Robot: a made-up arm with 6 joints. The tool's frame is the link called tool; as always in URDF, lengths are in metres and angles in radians.
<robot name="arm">
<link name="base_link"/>
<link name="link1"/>
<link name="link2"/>
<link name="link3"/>
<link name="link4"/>
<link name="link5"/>
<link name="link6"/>
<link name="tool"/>
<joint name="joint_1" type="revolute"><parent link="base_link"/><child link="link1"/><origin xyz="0.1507 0.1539 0.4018" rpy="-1.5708 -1.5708 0"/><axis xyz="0 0 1"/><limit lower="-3" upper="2.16" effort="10" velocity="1"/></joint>
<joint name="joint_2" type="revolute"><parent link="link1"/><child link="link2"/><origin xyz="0.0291 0.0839 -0.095" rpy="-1.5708 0 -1.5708"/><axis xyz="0 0 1"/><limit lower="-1.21" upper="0.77" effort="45" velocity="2.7"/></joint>
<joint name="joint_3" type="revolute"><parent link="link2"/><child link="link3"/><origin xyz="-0.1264 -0.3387 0.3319" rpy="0.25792 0.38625 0.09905"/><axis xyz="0 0 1"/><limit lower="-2.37" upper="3.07" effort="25" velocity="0.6"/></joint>
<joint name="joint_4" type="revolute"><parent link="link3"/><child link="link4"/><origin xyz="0.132 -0.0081 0.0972" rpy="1.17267 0 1.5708"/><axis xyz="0 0 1"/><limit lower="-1.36" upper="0.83" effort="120" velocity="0.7"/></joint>
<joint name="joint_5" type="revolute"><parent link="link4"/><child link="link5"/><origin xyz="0.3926 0.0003 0.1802" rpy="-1.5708 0 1.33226"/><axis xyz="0 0 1"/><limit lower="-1.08" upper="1.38" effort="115" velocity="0.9"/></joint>
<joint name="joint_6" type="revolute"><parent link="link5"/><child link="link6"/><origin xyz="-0.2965 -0.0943 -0.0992" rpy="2.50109 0.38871 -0.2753"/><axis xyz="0 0 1"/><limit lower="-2.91" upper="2.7" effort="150" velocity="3.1"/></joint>
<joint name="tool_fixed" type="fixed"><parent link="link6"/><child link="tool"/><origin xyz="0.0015 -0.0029 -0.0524" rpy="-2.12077 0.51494 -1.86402"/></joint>
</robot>
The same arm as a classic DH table. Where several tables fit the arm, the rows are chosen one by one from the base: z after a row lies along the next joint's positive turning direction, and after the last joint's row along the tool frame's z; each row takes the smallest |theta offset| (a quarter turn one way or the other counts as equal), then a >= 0, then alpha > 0; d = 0 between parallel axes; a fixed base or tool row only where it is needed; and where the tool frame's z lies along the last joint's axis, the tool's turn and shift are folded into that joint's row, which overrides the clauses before.
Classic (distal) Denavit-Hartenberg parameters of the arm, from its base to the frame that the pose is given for. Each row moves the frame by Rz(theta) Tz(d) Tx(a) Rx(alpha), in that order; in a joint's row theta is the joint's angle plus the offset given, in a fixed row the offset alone. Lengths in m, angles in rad.
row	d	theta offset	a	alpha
base (fixed)	0.4018	0	0.1507	-1.5708
joint_1	0.0589	0	0.0839	1.5708
joint_2	0.2488	1.059	0.3572	-0.4608
joint_3	0.1669	0.5602	0.0081	-1.1727
joint_4	0.3234	1.3323	-0.0931	1.5708
joint_5	-0.1813	-0.7457	0.1538	-2.4068
joint_6	0.3518	0.97	0.0029	-2.043
tool (fixed)	0.0017	0.586	0	0
Joint limits (rad, base to tool): -3..2.16 -1.21..0.77 -2.37..3.07 -1.36..0.83 -1.08..1.38 -2.91..2.7

